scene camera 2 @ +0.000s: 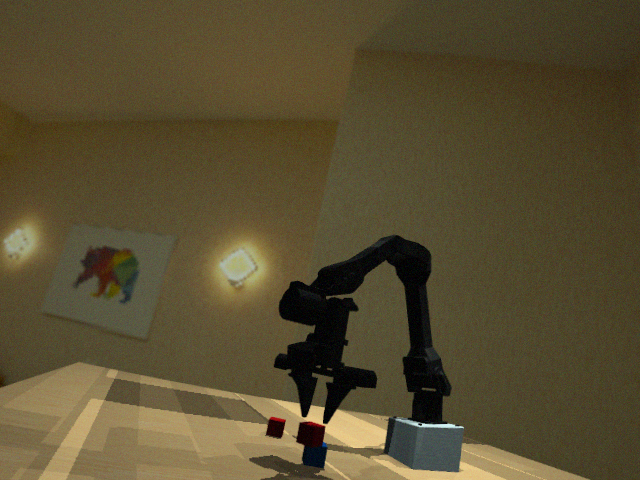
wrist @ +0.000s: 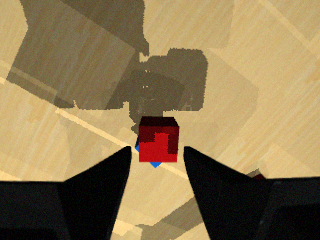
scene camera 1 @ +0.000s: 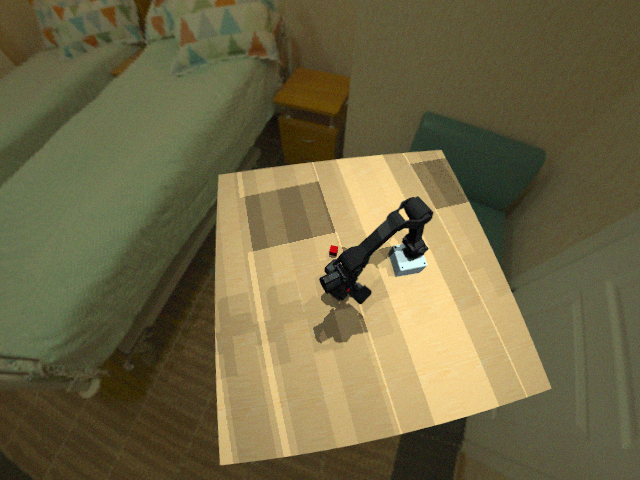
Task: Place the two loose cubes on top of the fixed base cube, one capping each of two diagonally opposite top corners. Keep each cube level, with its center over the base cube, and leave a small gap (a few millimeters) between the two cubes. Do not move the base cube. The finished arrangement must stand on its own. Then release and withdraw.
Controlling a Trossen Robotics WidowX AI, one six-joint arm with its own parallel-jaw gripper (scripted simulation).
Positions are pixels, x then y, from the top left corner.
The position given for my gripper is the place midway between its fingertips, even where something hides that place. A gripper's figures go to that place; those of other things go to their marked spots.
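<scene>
My gripper (wrist: 157, 151) is 0.11 m from the lens, and there's a red cube (wrist: 158, 136) that's 0.11 m from the lens too.
</scene>
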